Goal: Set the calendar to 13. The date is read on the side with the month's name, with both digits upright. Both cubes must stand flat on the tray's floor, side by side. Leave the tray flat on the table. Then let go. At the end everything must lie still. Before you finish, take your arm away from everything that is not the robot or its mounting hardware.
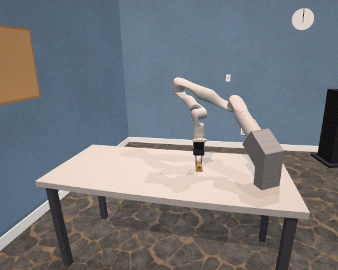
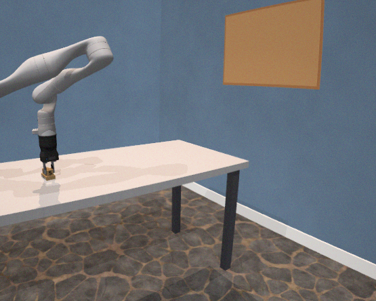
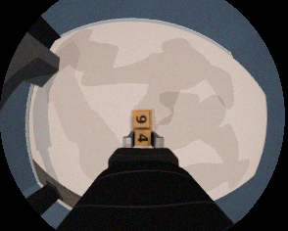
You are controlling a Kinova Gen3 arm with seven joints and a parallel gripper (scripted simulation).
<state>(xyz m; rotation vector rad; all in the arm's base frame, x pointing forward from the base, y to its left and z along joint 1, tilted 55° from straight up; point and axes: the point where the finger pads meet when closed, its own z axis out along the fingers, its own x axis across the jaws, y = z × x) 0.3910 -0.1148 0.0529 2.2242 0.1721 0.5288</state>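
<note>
My gripper is now 3 cm above the wooden tray and 2 cm to the right of it.
</note>
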